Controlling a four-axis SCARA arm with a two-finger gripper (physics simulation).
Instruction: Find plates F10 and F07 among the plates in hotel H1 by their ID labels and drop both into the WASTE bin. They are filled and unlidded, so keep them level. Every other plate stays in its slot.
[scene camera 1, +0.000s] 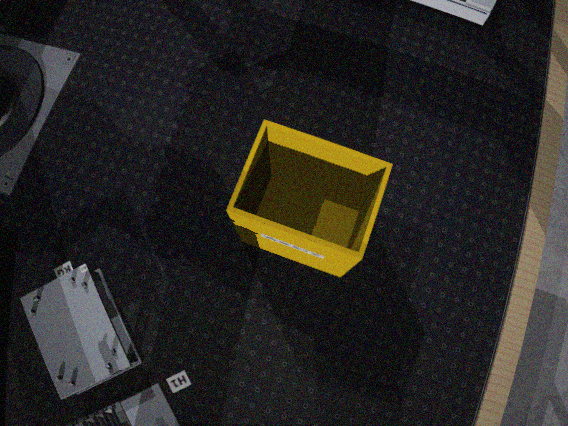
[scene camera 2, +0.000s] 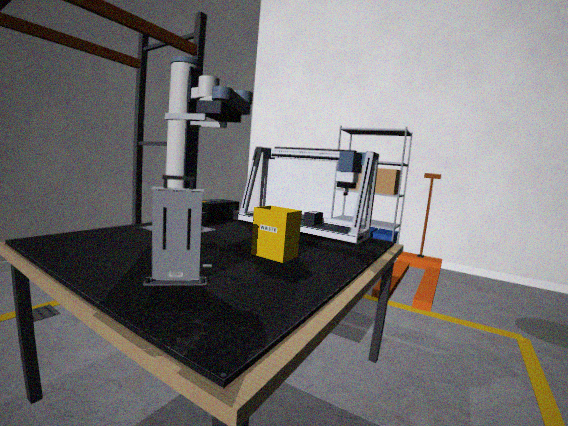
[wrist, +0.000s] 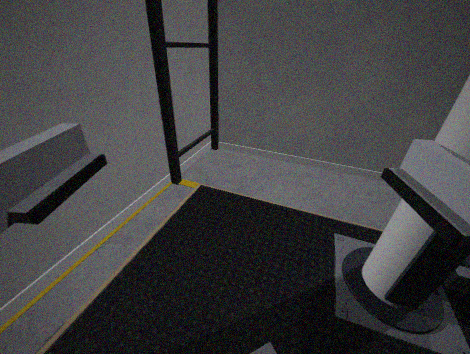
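Pixels of known places: gripper, between the fingertips: (scene camera 2: 179, 120) (wrist: 243, 150); arm's base, origin of its link: (wrist: 387, 286).
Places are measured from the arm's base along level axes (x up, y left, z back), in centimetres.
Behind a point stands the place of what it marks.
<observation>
My gripper (scene camera 2: 211, 123) (wrist: 243, 150) @(x 52.5, y -33.5, z -38.6 cm) is open, high above the table beside the arm's column; its two fingers stand wide apart in the wrist view with no plate between them. Hotel H1 (scene camera 2: 177, 235) @(x 15.8, y -49.1, z -59.2 cm) is a tall grey tower at the front left of the table in scene camera 2; its back panel hides its slots. In scene camera 1 its top (scene camera 1: 155, 402) @(x 2.1, y -36.0, z -52.5 cm) shows at the bottom edge, beside the H1 tag (scene camera 1: 179, 381) @(x 1.3, y -31.7, z -54.8 cm). No plate ID can be read. The yellow WASTE bin (scene camera 1: 345, 260) @(x 16.9, y -8.6, z -71.1 cm) (scene camera 2: 270, 245) @(x 7.0, y -8.5, z -66.1 cm) stands upright and open-topped; no plate shows inside it.
A grey plate-topped unit (scene camera 1: 55, 330) @(x 7.3, y -31.0, z -35.8 cm) with an RG tag (scene camera 1: 63, 270) @(x 1.3, y -22.7, z -30.4 cm) stands beside H1. The arm's white column (scene camera 2: 177, 130) @(x 52.9, y -6.4, z -3.9 cm) (wrist: 400, 245) @(x 20.1, y -5.9, z -4.6 cm) rises from its base plate (scene camera 1: 62, 67) @(x 1.2, y 11.1, z -12.5 cm). A gantry machine (scene camera 2: 367, 200) @(x 24.7, y 56.0, z -85.2 cm) and a dark box (scene camera 2: 220, 212) @(x 6.6, y 36.4, z 3.4 cm) stand at the back of the table.
</observation>
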